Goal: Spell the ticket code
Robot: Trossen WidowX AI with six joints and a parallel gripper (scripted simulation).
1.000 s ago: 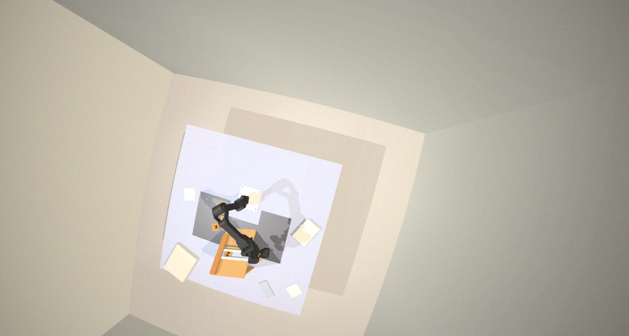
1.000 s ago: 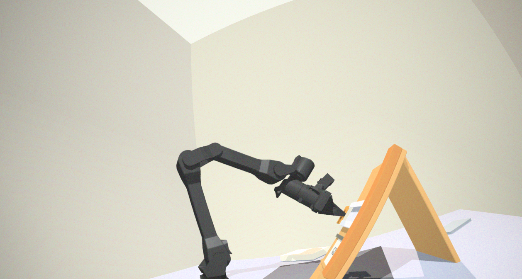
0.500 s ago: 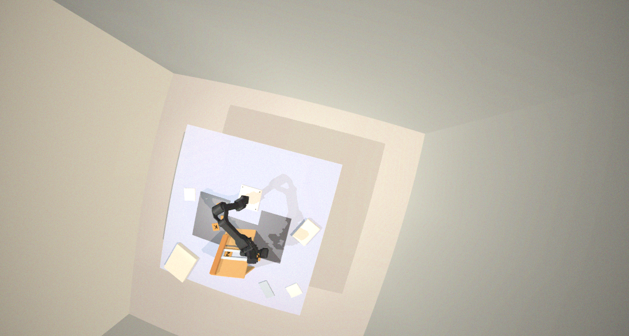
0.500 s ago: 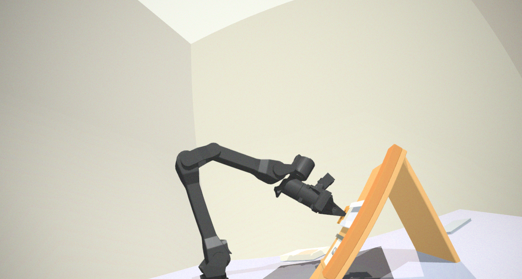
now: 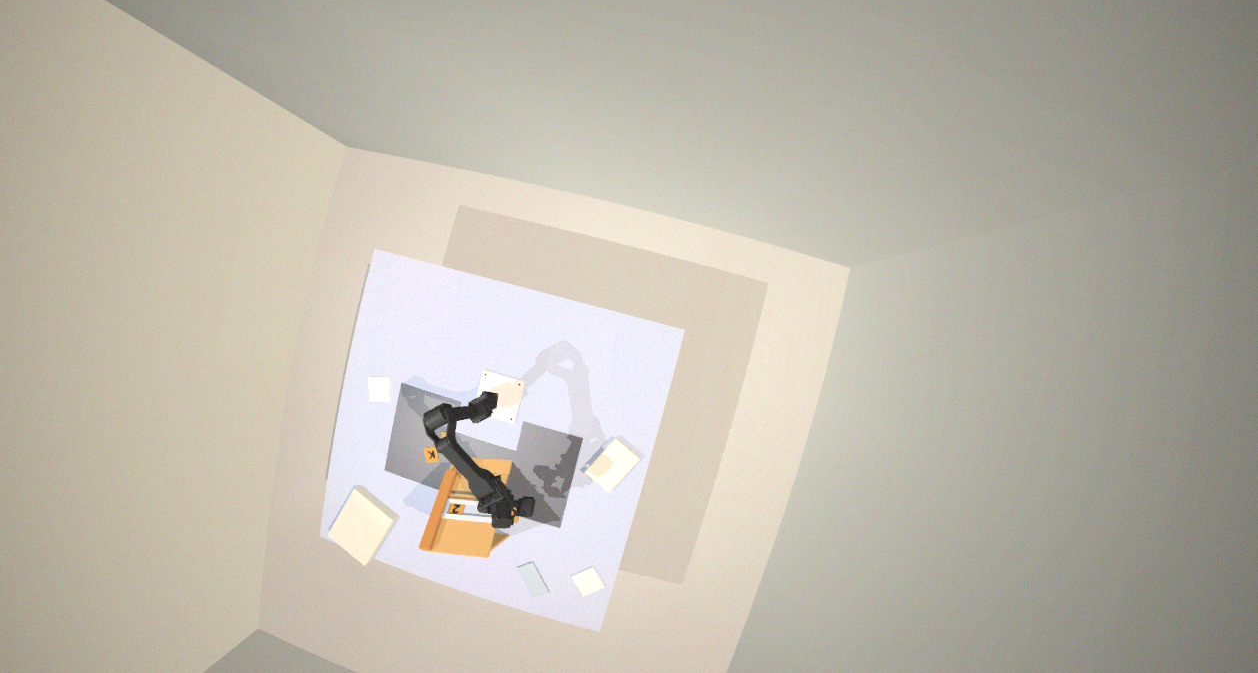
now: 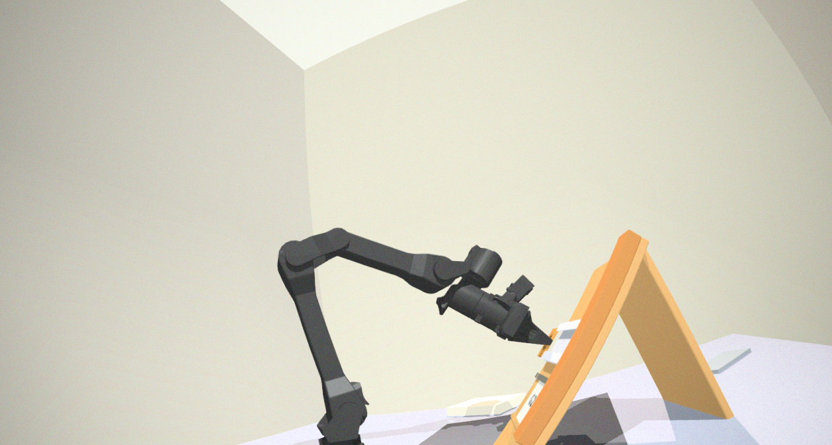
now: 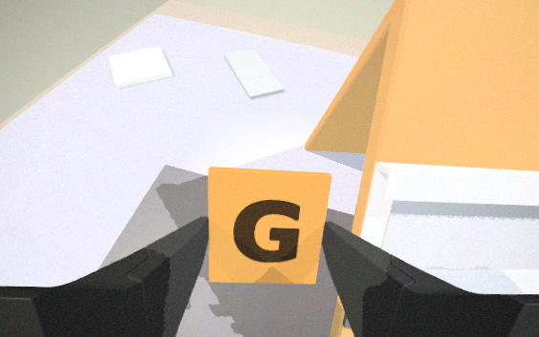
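The white ticket is 4 cm behind my gripper tip, 14 cm to the right of it and 8 cm below it. The rest, counted from my gripper tip: grey slab 37 cm ahead, 8 cm to the left, 16 cm below; grey mat 15 cm behind, 20 cm to the right, 16 cm below.
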